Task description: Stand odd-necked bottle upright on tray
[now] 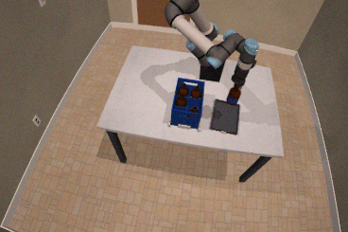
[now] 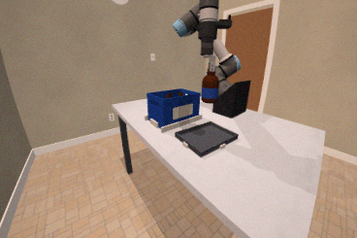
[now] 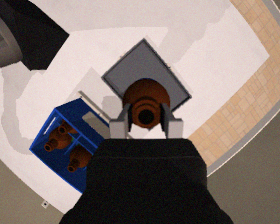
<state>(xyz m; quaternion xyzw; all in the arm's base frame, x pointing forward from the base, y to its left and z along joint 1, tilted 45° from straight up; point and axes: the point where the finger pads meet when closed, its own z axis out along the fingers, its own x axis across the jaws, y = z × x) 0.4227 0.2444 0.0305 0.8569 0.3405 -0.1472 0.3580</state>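
Now: hand 70 mm above the bottle. Round my hand: dark tray (330 mm below); then blue crate (270 mm to the right, 260 mm below, 20 mm behind).
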